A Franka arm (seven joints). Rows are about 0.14 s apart.
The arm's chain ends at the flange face. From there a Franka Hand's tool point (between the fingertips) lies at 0.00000 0.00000 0.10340 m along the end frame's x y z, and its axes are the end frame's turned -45 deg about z.
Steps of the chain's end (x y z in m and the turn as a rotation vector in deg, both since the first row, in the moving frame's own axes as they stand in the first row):
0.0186, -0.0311, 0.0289, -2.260, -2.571, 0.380
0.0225, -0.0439, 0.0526, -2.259, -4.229, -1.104
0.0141, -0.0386, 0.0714, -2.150, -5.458, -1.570
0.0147, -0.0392, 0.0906, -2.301, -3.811, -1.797
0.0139, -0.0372, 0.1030, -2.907, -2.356, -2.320
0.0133, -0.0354, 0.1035, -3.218, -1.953, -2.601
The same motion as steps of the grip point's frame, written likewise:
0.0290, -0.0093, 0.0287, 0.220, -3.416, 0.380
0.0387, -0.0176, 0.0522, 1.393, -4.588, -1.104
0.0275, -0.0214, 0.0709, 2.339, -5.380, -1.570
0.0303, -0.0191, 0.0903, 1.068, -4.322, -1.797
0.0294, -0.0156, 0.1028, -0.390, -3.722, -2.320
0.0279, -0.0139, 0.1033, -0.894, -3.656, -2.601

